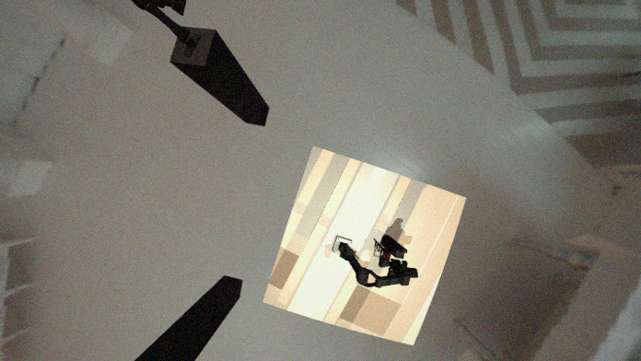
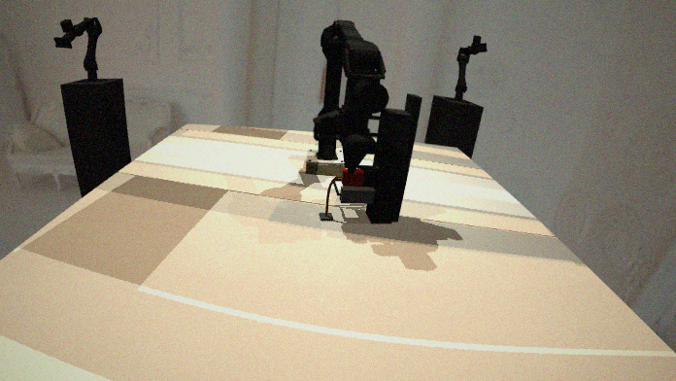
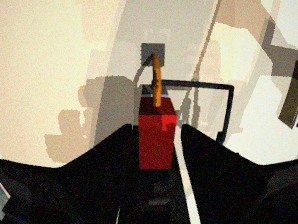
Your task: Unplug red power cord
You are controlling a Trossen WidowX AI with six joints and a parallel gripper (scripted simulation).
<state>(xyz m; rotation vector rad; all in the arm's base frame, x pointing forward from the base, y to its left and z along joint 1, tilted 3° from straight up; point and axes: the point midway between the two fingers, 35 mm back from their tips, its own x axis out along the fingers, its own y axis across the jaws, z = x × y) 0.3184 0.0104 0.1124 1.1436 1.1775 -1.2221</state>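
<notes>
Now: gripper tip 3 cm to the right of the red plug and 1 cm above it. From my gripper tip the other things lie so: dark square end piece (4 cm to the right, 12 cm below); then black power strip (10 cm to the left, 1 cm above).
</notes>
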